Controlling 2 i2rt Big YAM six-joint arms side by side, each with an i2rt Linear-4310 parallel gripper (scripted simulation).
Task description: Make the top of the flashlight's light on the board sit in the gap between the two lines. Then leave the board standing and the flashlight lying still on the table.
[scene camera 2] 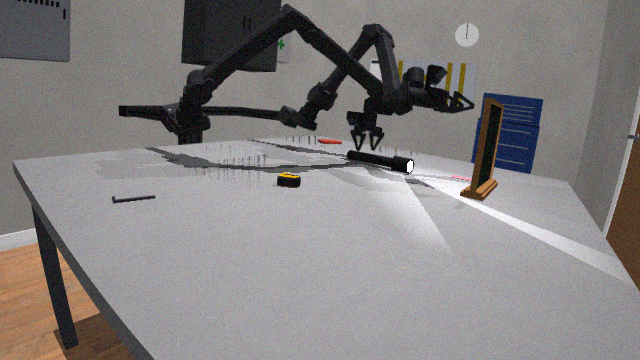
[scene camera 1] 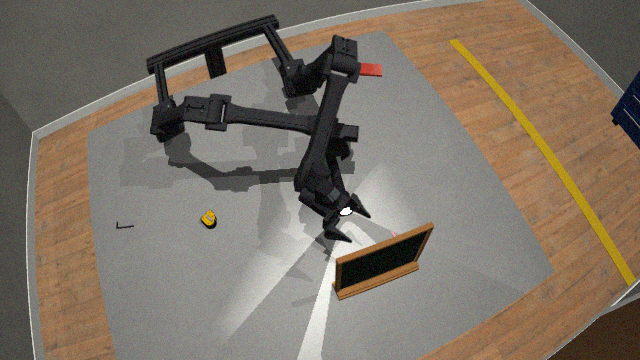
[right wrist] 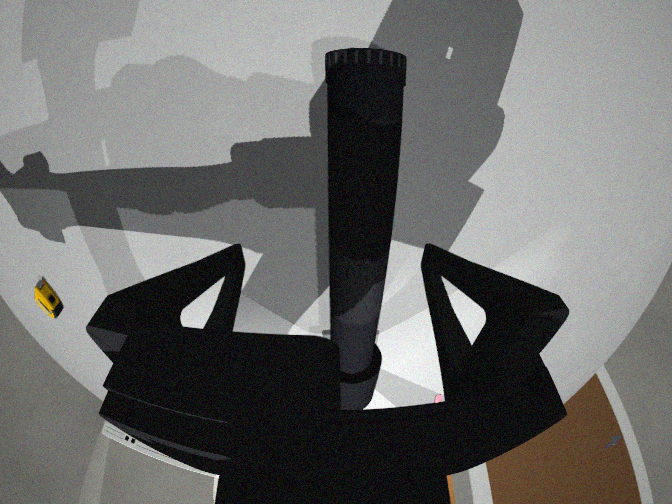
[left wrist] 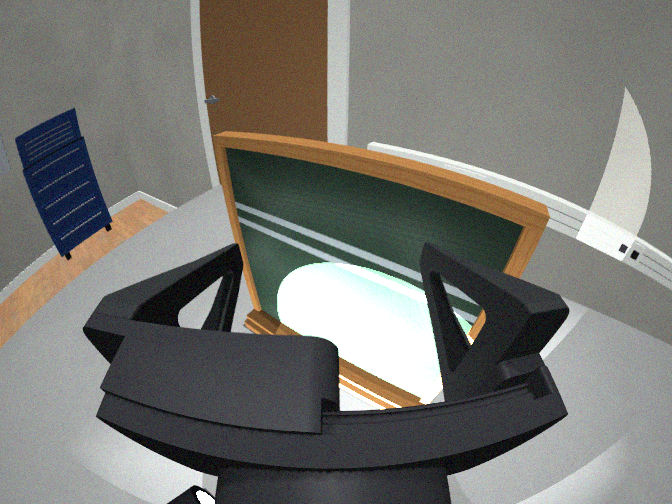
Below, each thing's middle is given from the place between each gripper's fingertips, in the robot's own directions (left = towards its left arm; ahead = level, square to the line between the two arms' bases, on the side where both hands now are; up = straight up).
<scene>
I see my right gripper 8 cm short of the black flashlight (right wrist: 365, 86) and 4 cm above it. From my right hand the other things lie so: flashlight head (right wrist: 357, 390) 15 cm ahead, 1 cm to the right, 3 cm below.
My left hand (scene camera 1: 361, 229) is 230 mm past the flashlight head, 40 mm to the right of it and 240 mm above it. Round my left hand: black flashlight 300 mm behind, 60 mm to the left, 240 mm below.
</scene>
